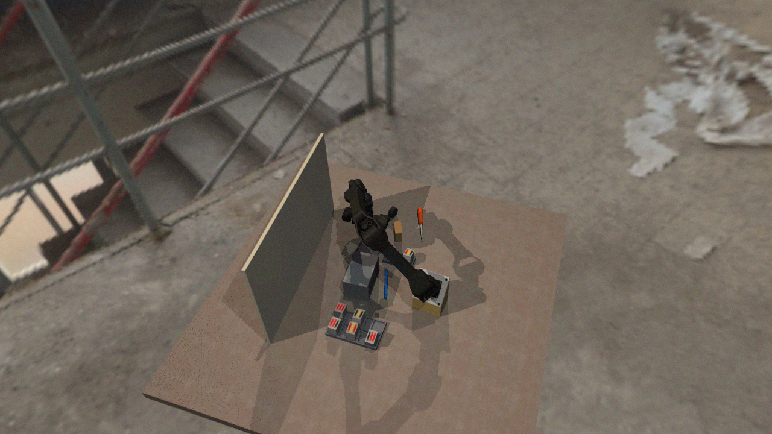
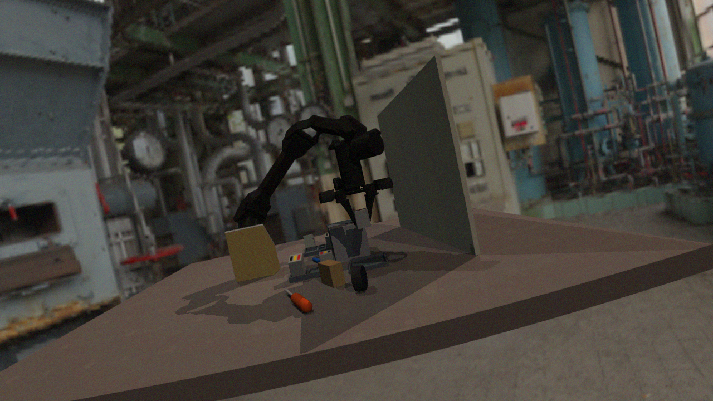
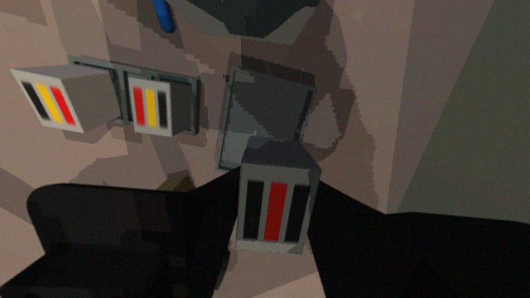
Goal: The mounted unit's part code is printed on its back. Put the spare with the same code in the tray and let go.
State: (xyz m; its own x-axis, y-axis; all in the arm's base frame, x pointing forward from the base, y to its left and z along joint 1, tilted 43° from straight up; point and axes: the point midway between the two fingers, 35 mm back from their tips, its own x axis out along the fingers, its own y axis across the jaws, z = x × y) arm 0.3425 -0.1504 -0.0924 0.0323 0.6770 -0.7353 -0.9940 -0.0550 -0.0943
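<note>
My gripper tip is now 10 mm past the flat grey tray and 100 mm above it. Also, from my gripper tip: black tape roll 30 mm behind, 210 mm to the right, 80 mm below; grey spare 20 mm above; blue pen 150 mm behind, 150 mm to the left, 100 mm below.
</note>
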